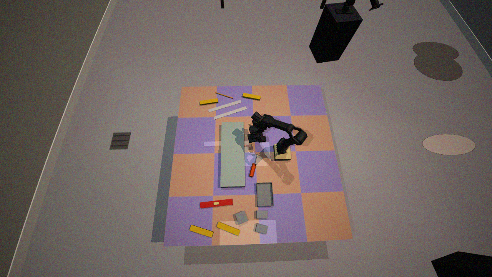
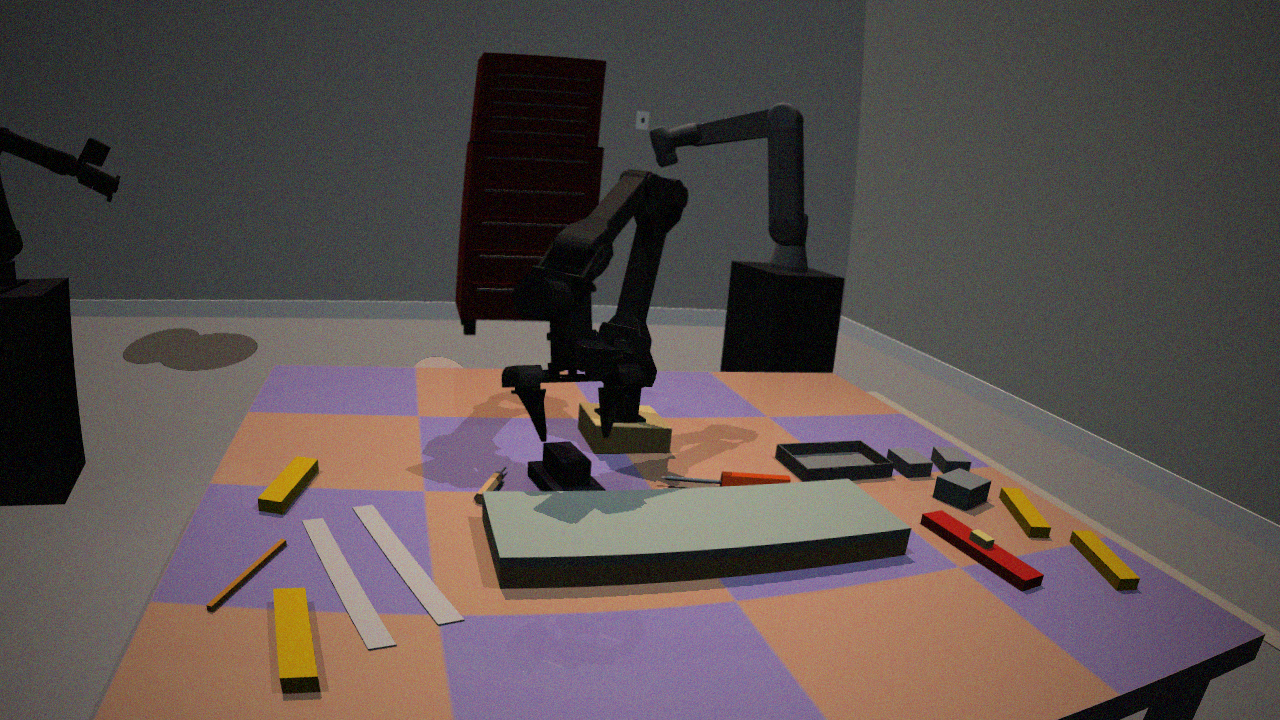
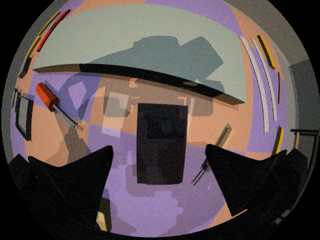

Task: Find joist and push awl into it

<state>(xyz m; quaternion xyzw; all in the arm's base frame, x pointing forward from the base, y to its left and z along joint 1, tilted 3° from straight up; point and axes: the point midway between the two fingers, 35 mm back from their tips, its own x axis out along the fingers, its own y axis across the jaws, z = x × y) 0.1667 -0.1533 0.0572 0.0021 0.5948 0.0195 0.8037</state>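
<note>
My gripper tip is now 30 mm above the stud finder, 10 mm to the left of it and 10 mm short of it. Also, from my gripper tip: pencil 470 mm to the right, 170 mm ahead, 70 mm below; then awl 100 mm to the right, 70 mm below, 50 mm behind; then tray 440 mm to the left, 60 mm below, 30 mm ahead.
</note>
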